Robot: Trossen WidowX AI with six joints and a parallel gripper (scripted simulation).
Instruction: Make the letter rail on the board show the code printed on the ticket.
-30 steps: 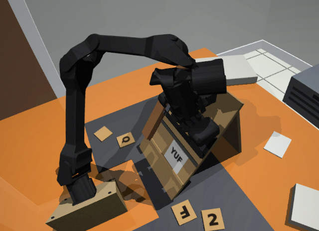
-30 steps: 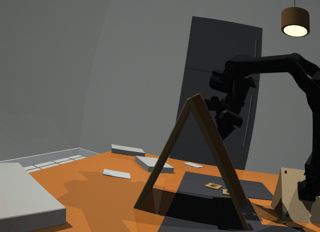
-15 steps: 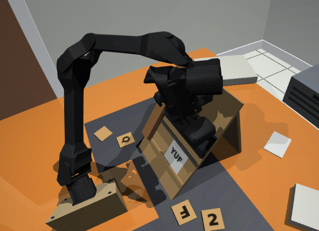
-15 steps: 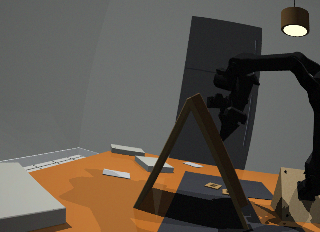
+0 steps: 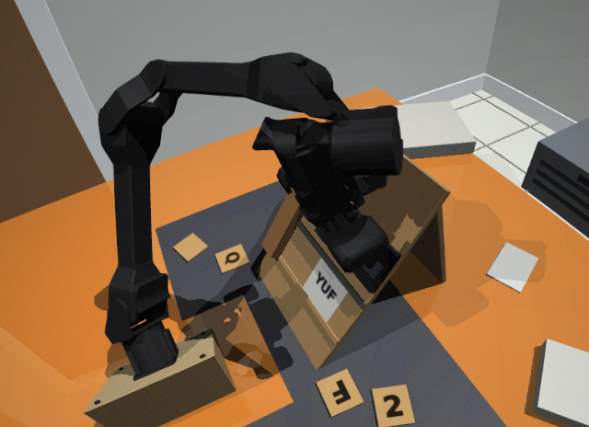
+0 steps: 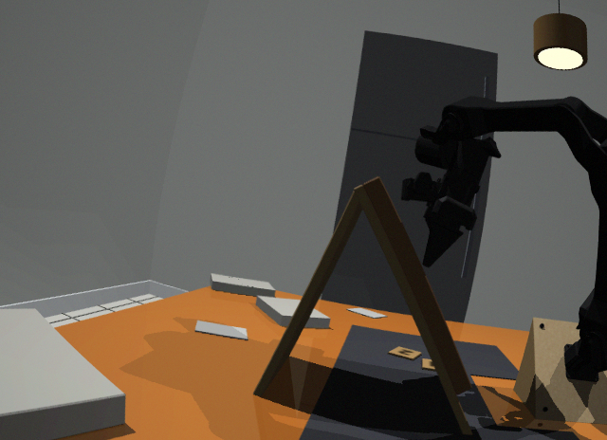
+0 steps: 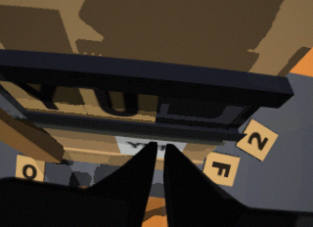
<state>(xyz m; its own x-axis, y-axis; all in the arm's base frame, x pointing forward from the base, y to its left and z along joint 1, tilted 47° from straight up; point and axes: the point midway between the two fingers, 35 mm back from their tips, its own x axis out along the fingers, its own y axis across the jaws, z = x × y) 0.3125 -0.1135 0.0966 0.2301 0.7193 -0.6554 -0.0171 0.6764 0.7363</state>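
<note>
Right now my gripper tip is 20 cm above the f tile, 13 cm to the left of it and 8 cm past it. Also, from my gripper tip: letter tile: 29 cm to the left, 21 cm behind, 20 cm below; then grey mat: 20 cm below, 11 cm behind, 1 cm to the left; then white ticket: 10 cm below, 3 cm behind.
</note>
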